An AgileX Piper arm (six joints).
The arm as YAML. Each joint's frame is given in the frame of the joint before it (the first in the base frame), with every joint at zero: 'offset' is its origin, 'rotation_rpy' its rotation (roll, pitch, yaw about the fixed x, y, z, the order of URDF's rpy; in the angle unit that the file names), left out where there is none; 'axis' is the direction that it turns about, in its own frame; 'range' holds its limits. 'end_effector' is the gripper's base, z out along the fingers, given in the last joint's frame.
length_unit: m
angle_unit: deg
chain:
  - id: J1
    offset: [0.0, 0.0, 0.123]
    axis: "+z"
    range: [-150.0, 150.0]
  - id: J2
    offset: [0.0, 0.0, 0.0]
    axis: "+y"
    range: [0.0, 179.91]
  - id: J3
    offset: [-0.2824, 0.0, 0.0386]
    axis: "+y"
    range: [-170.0, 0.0]
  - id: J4
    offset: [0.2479, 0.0, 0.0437]
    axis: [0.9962, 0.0, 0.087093]
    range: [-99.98, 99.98]
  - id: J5
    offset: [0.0, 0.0, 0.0]
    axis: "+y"
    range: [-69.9, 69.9]
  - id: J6
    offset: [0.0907, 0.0, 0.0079]
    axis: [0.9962, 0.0, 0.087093]
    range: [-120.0, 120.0]
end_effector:
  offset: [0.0, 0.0, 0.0]
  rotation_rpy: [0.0, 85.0, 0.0]
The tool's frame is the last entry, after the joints.
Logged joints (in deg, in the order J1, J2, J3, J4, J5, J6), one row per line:
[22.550 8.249 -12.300 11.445 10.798 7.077]
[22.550 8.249 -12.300 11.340 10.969 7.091]
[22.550 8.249 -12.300 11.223 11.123 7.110]
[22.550 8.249 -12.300 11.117 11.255 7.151]
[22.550 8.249 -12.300 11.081 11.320 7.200]
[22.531 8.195 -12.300 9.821 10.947 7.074]
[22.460 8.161 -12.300 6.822 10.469 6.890]
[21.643 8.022 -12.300 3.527 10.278 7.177]
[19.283 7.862 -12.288 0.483 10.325 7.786]
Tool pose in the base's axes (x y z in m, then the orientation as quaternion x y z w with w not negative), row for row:
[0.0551 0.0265 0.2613 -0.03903 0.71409 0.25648 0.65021]
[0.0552 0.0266 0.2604 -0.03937 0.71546 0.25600 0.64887]
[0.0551 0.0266 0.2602 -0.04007 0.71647 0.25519 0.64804]
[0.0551 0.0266 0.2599 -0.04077 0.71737 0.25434 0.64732]
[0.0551 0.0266 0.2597 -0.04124 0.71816 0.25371 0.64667]
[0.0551 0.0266 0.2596 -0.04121 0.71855 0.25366 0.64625]
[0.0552 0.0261 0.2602 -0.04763 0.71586 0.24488 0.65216]
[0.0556 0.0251 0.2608 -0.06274 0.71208 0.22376 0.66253]
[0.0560 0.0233 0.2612 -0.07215 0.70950 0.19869 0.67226]
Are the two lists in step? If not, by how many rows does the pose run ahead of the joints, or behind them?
The pose runs 1 row behind the joints: the pose in row i belongs to the joints in row i - 1.
